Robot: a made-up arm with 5 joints. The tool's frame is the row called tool.
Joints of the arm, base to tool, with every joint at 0 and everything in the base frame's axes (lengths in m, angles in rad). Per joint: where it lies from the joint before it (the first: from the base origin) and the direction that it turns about. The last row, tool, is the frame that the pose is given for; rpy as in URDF.
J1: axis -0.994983 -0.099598 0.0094 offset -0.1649 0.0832 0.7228
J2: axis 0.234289 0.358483 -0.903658 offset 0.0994 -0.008 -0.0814
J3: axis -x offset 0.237 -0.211 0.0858
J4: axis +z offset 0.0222 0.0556 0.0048
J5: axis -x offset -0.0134 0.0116 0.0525
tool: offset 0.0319 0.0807 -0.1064 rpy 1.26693 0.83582 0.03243
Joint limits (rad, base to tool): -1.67..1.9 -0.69..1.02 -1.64..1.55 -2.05..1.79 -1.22..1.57
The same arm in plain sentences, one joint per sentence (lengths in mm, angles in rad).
The arm has five revolute joints in a row. What follows holds with every joint at zero, and every direction is one of the base frame's. The first joint is mounted 164.9 mm along -x and 83.2 mm along +y and 722.8 mm along +z from the base frame's origin and rotates about the direction (-0.994983, -0.099598, 0.0094), from -1.67 to 1.9 rad. The second joint is mounted 99.4 mm along +x and 8 mm along -y and 81.4 mm along -z from the first joint and rotates about the direction (0.234289, 0.358483, -0.903658), from -0.69 to 1.02 rad. The third joint is mounted 237 mm along +x and 211 mm along -y and 85.8 mm along +z from the second joint and rotates about -x, from -1.64 to 1.55 rad. The fourth joint is mounted 22.2 mm along +x and 55.6 mm along +y and 4.8 mm along +z from the third joint and rotates about +z, from -2.05 to 1.79 rad. The fifth joint is mounted 13.4 mm along -x and 11.6 mm along +y and 52.5 mm along +z from the fourth joint and rotates about -x, from -1.22 to 1.57 rad. The tool frame, which is the frame that the pose is given for, is mounted 31.9 mm along +x and 80.7 mm along +y and 106.4 mm along -z from the fifth joint; its axes are the base frame's turned by roll 1.2669, pitch 0.8358 and yaw 0.0324 rad (as in URDF: about the fixed x, then y, then z).
